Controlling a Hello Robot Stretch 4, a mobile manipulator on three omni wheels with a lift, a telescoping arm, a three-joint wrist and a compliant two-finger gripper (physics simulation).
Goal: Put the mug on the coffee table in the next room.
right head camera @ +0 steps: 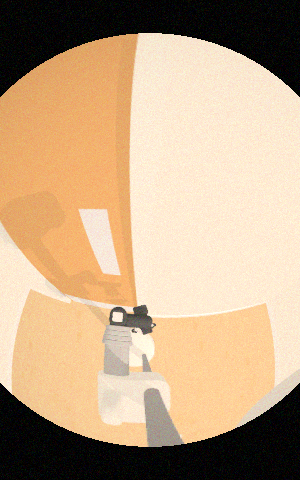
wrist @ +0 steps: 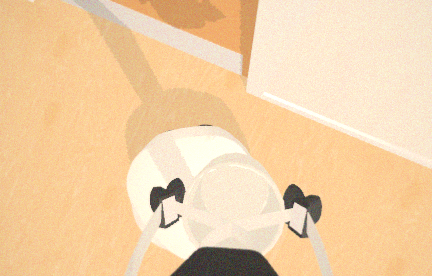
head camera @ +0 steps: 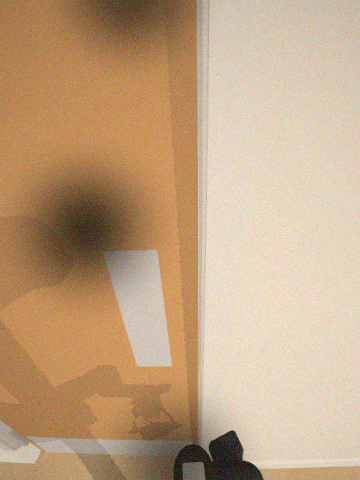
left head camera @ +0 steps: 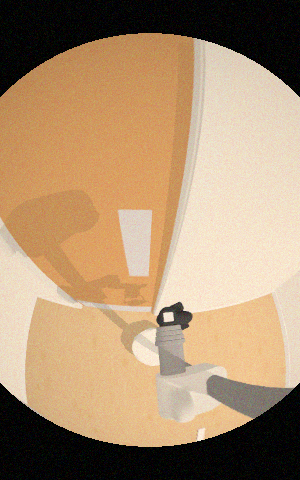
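Note:
A pale, round mug [wrist: 230,187] sits between the two dark fingertips of my gripper [wrist: 233,196] in the wrist view, above the floor and overlapping the white robot base. The fingers stand on opposite sides of it, and the gripper is shut on the mug. In the head views the black wrist part [head camera: 215,462] [left head camera: 174,317] [right head camera: 131,319] shows, while the fingertips and the mug are hidden or too small to tell. The coffee table does not show in these views.
An orange door-like surface [head camera: 100,125] [left head camera: 125,125] [right head camera: 75,125] with a pale rectangle stands ahead and left, bearing the robot's shadow. A pale wall [head camera: 285,225] [left head camera: 240,175] [right head camera: 210,175] [wrist: 340,65] stands at the right. A pale strip [wrist: 175,37] runs along the orange surface's foot.

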